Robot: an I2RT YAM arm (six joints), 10 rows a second.
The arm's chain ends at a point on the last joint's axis. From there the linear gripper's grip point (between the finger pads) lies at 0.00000 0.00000 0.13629 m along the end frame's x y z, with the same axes.
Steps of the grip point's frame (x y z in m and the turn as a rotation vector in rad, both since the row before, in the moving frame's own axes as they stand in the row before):
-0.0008 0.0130 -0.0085 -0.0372 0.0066 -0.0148
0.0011 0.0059 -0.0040 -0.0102 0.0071 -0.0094
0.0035 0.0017 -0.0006 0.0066 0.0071 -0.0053
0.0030 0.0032 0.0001 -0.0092 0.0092 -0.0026
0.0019 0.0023 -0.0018 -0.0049 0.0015 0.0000
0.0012 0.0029 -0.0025 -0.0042 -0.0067 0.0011
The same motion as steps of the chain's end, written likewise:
-0.0017 0.0079 -0.0084 -0.0372 0.0066 -0.0148
0.0001 0.0045 -0.0040 -0.0102 0.0071 -0.0094
0.0025 0.0026 -0.0006 0.0066 0.0071 -0.0053
0.0017 0.0019 0.0001 -0.0092 0.0092 -0.0026
0.0017 0.0016 -0.0018 -0.0049 0.0015 0.0000
0.0021 0.0023 -0.0025 -0.0042 -0.0067 0.0011

